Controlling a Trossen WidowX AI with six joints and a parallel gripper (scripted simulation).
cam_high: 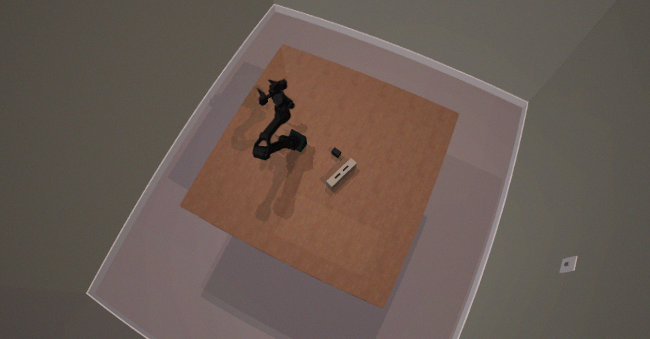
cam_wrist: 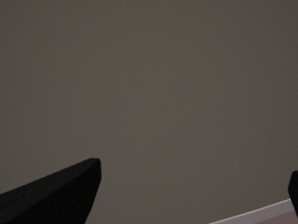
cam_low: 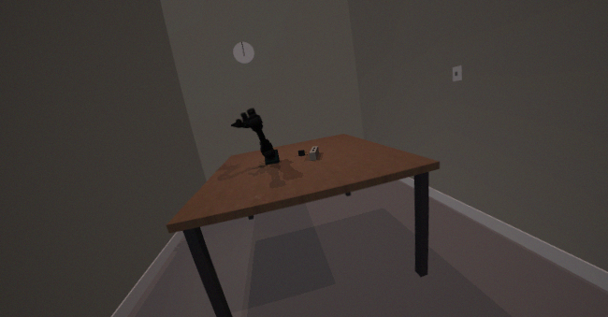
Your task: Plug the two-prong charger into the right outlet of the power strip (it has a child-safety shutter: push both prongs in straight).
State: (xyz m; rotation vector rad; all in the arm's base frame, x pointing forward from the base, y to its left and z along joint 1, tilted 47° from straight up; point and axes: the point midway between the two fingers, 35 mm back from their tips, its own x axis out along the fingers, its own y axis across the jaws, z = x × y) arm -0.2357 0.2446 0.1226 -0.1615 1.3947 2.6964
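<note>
Right now the two-prong charger is 510 mm ahead of my gripper tip and 310 mm below it.
</note>
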